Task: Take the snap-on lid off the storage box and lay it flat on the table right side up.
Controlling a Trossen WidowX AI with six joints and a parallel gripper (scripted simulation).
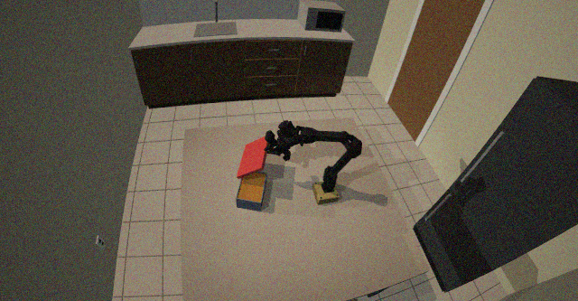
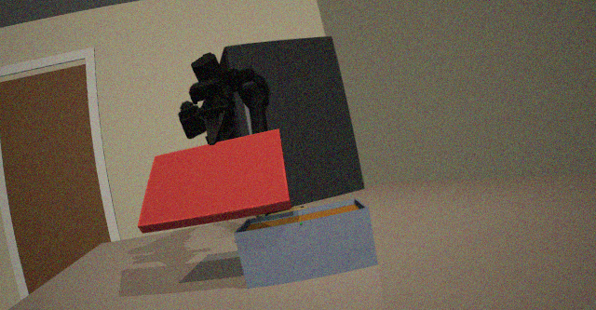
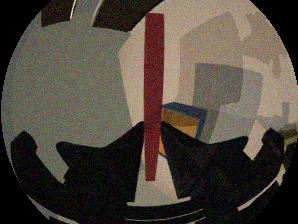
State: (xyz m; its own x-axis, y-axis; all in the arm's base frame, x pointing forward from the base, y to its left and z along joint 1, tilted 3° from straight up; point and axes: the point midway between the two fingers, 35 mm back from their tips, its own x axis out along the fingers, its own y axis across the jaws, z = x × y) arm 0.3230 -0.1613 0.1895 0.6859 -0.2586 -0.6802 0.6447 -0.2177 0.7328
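Now: the red lid 60 mm ahead of my gripper tip, 20 mm to the right of it and 50 mm below it. The rest, counted from my gripper tip: grey-blue storage box 90 mm ahead, 110 mm to the left, 190 mm below.
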